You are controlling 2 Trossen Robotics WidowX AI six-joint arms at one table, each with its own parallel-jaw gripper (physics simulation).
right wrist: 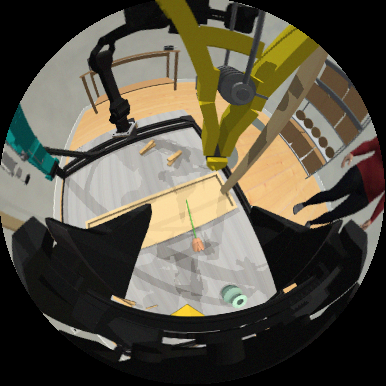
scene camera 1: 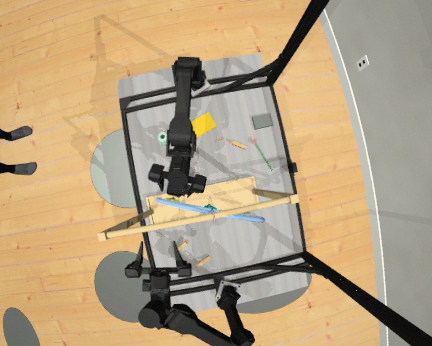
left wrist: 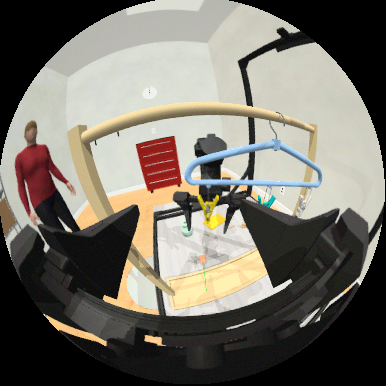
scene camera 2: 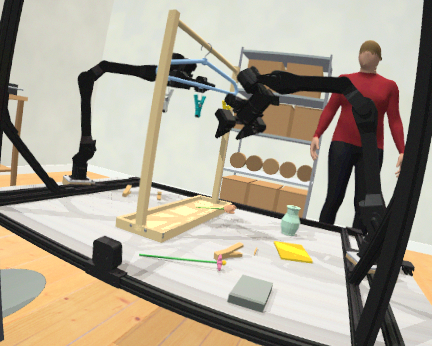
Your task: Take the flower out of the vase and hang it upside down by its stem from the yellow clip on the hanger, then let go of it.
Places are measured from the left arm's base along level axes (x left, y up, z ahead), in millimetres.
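Pixels of known places: left gripper, fingertip midpoint: [scene camera 1: 157, 241] [left wrist: 189, 207] [scene camera 2: 208, 84]; right gripper, fingertip midpoint: [right wrist: 203, 210] [left wrist: 206, 232] [scene camera 2: 226, 138]; left arm's base, link origin: [right wrist: 123, 127] [scene camera 1: 228, 292] [scene camera 2: 78, 178]; right arm's base, link origin: [scene camera 1: 196, 82] [left wrist: 204, 199].
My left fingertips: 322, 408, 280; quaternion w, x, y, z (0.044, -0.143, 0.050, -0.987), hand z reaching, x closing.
Ahead of a thing's pixels: the offset from my left fingertips to its middle, as dx, dy, dz. "spot": to the spot under its first point.
The orange flower @[+16, -421, +98] [scene camera 2: 229, 208] [left wrist: 202, 259] [right wrist: 198, 244] lies with its green stem over the wooden rack's base and its head on the table. The mint vase @[+152, -396, +336] [scene camera 1: 162, 137] [scene camera 2: 290, 221] [left wrist: 186, 229] [right wrist: 232, 295] stands upright, apart from the flower. The yellow clip @[+4, -79, +114] [left wrist: 208, 204] [right wrist: 217, 161] hangs from the blue hanger @[-122, -43, +124] [scene camera 1: 245, 217] [scene camera 2: 220, 72] [left wrist: 250, 183], with no stem in its jaws. My left gripper [scene camera 1: 158, 244] is open and empty, facing the clip from across the rack. My right gripper [scene camera 2: 229, 135] [left wrist: 206, 232] [right wrist: 203, 210] is open and empty, near and below the clip.
A pink flower @[spot: -256, -419, +450] [scene camera 2: 219, 262] with a green stem lies near a wooden clothespin @[-182, -425, +402] [scene camera 2: 229, 251], a yellow square @[spot: +0, -435, +458] [scene camera 2: 293, 252] and a grey block @[-265, -433, +547] [scene camera 2: 251, 292]. A teal clip @[-118, -96, +123] [scene camera 2: 199, 105] and a white clip @[spot: -231, -105, +136] [scene camera 2: 168, 101] also hang. The rack's posts @[spot: -307, -164, +226] [scene camera 2: 157, 120] stand beside the hanger.
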